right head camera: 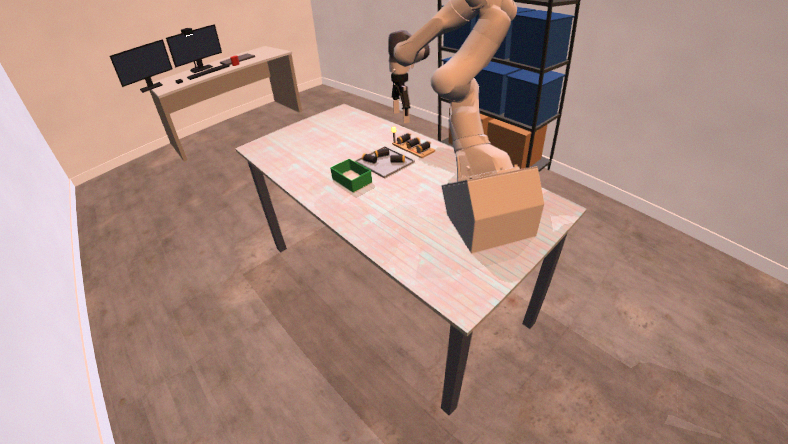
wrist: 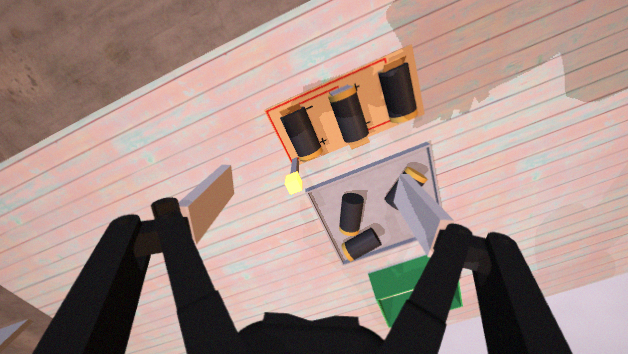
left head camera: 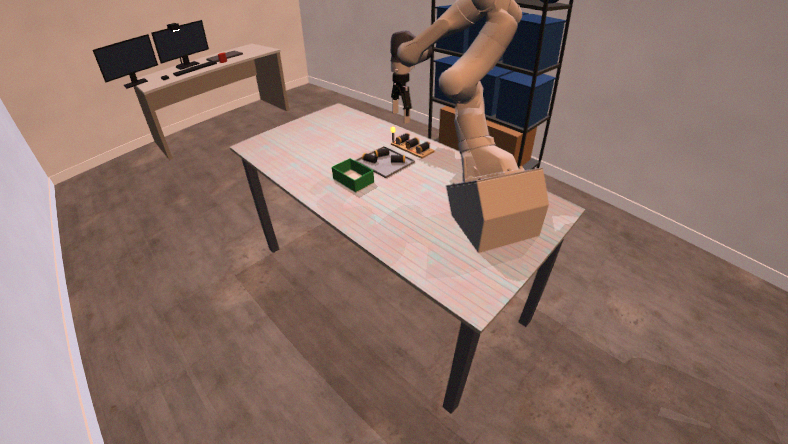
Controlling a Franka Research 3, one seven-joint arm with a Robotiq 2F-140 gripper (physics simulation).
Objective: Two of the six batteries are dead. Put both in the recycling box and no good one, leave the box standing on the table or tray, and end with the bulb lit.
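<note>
Three black batteries with orange ends (wrist: 301,133) (wrist: 349,116) (wrist: 398,93) lie side by side in the orange holder (wrist: 276,116) (right head camera: 429,153). The bulb (left head camera: 392,129) (right head camera: 393,130) (wrist: 293,183) at the holder's end glows yellow. Three more batteries (wrist: 351,212) (wrist: 362,244) (wrist: 395,194) lie on the grey tray (wrist: 370,167) (left head camera: 387,172); the right one is partly hidden by a finger in the wrist view. The green recycling box (left head camera: 352,177) (right head camera: 351,178) (wrist: 397,274) stands on the table beside the tray; its visible inside shows no battery. My gripper (left head camera: 400,114) (right head camera: 400,113) (wrist: 314,184) is open and empty, high above the table's back edge.
A large tan and dark box-like block (left head camera: 512,212) (right head camera: 504,212) is at the table's right part, in front of the arm's base. A black shelf rack with blue bins (left head camera: 532,41) (right head camera: 540,41) stands behind the table. A desk with two monitors stands at the back left.
</note>
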